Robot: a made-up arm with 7 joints. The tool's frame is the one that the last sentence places. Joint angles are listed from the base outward.
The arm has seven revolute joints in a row. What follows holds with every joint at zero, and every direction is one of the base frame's.
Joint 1 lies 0.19 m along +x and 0.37 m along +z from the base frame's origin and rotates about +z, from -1.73 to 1.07 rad.
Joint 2 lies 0.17 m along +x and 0.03 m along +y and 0.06 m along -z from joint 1 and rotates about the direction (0.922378, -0.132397, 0.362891), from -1.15 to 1.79 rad.
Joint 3 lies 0.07 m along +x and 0.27 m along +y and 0.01 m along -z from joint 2 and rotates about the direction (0.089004, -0.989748, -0.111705), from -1.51 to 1.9 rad.
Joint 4 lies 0.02 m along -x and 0.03 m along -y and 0.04 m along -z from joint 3 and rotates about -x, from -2.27 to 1.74 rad.
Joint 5 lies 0.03 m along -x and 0.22 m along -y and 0.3 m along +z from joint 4 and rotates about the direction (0.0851, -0.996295, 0.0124), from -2.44 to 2.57 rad.
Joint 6 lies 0.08 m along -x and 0.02 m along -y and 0.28 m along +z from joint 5 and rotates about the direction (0.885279, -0.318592, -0.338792), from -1.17 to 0.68 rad.
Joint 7 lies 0.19 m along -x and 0.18 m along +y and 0.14 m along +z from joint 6 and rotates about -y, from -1.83 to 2.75 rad.
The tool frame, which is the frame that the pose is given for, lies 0.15 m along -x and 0.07 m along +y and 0.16 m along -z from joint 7; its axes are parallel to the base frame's.
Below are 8 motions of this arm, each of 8 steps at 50 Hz.
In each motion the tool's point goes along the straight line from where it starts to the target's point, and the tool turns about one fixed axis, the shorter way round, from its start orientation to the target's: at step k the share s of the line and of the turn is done. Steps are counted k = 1, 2, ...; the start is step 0. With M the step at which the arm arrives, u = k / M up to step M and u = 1 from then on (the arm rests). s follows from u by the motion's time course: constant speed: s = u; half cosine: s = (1 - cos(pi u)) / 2; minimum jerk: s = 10 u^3 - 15 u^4 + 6 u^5.
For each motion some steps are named. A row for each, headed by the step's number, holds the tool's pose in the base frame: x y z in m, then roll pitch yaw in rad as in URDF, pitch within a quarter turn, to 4 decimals.
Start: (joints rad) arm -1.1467 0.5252 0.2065 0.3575 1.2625 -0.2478 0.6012
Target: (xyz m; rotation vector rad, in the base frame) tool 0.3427 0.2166 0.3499 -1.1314 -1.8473 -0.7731
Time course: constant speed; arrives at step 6
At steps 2, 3, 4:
2: 0.3401 0.2094 0.3423 2.9343 -1.0770 2.1556
3: 0.3408 0.2112 0.3442 2.9432 -1.0738 2.1526
4: 0.3414 0.2130 0.3461 2.9521 -1.0706 2.1496

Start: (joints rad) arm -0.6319 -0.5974 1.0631 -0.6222 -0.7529 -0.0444 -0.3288
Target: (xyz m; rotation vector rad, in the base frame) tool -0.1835 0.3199 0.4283 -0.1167 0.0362 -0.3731
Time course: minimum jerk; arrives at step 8
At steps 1, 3, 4, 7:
1: -0.1468 0.3108 0.5018 -0.1641 0.1589 -0.4317
3: -0.1565 0.3132 0.4825 -0.1518 0.1209 -0.4159
4: -0.1649 0.3153 0.4657 -0.1417 0.0878 -0.4026
7: -0.1829 0.3198 0.4295 -0.1213 0.0162 -0.3753

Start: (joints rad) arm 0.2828 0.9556 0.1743 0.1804 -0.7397 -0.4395 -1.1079
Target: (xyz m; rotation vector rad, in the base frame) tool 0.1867 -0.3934 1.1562 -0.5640 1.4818 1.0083
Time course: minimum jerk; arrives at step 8
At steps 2, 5, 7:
2: 0.1628 -0.4192 1.1270 1.1156 1.2438 2.0538
5: 0.1794 -0.4013 1.1472 1.2399 1.2789 2.2255
7: 0.1863 -0.3939 1.1557 1.3020 1.2914 2.3074

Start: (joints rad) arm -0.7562 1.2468 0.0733 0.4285 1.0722 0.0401 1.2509
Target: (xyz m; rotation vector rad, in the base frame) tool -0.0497 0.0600 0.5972 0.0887 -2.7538 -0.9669
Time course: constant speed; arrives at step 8
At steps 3, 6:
3: -0.0438 0.0752 0.5901 2.4369 -0.1735 -3.0501
6: -0.0473 0.0661 0.5944 2.4471 -0.1824 -3.0257

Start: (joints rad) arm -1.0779 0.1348 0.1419 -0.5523 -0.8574 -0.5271 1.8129
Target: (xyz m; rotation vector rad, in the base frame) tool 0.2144 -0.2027 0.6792 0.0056 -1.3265 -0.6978
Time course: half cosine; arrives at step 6
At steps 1, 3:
1: 0.2413 -0.1864 0.6897 0.7860 -1.0878 -1.1905
3: 0.2288 -0.1940 0.6848 0.8655 -1.0856 -1.2971

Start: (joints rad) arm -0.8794 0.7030 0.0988 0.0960 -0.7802 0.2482 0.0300
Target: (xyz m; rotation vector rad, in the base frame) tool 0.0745 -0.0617 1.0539 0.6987 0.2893 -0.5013
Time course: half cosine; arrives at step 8
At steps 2, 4, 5, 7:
2: 0.0585 -0.0393 1.0549 0.6841 0.4049 -0.4779
4: 0.0651 -0.0486 1.0545 0.6631 0.4137 -0.4390
5: 0.0687 -0.0536 1.0543 0.6519 0.4189 -0.4180
7: 0.0738 -0.0607 1.0539 0.6362 0.4265 -0.3883

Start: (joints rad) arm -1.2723 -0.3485 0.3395 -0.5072 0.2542 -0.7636 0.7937
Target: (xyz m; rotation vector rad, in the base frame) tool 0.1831 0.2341 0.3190 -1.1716 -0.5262 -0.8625
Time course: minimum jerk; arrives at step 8
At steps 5, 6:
5: 0.1832 0.2326 0.3288 -1.0115 -0.8663 -0.4959
6: 0.1831 0.2335 0.3227 -1.0364 -0.8570 -0.4876

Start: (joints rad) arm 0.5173 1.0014 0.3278 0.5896 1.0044 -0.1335 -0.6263
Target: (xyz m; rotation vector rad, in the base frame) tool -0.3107 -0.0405 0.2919 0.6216 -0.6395 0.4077
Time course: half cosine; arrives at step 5
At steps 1, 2, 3, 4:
1: -0.3048 -0.0549 0.2971 0.5169 -0.7138 0.2692
2: -0.3064 -0.0509 0.2957 0.5317 -0.7155 0.2549
3: -0.3084 -0.0460 0.2939 0.5500 -0.7173 0.2371
4: -0.3101 -0.0420 0.2925 0.5649 -0.7186 0.2227

